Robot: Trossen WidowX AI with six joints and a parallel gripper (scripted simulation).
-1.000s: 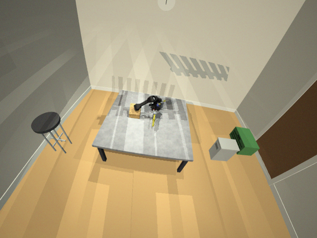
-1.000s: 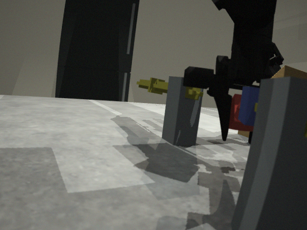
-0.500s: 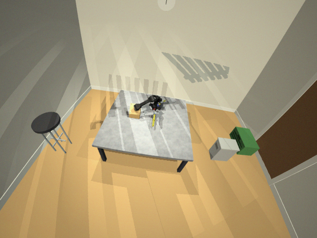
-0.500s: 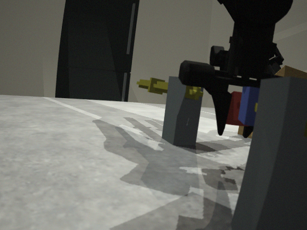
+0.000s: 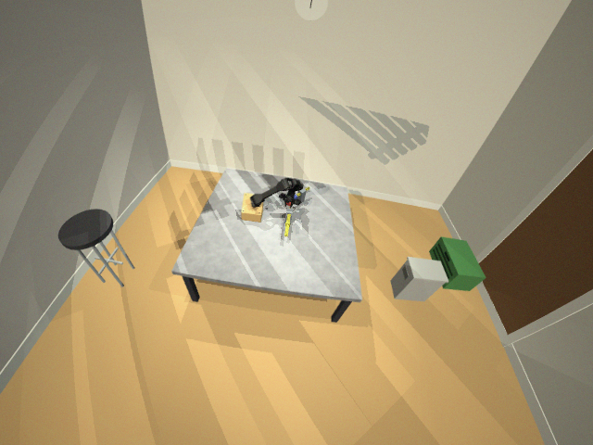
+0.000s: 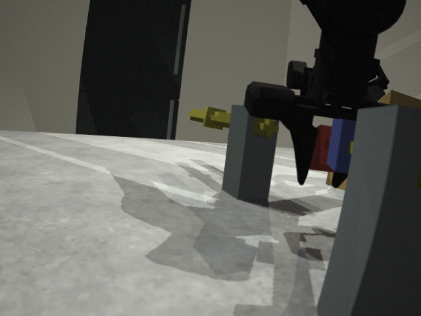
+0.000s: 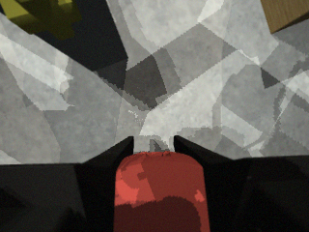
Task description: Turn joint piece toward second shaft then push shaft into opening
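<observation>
The red square joint piece lies 40 mm above my gripper tip, 20 mm to the left of it and 10 mm ahead of it.
</observation>
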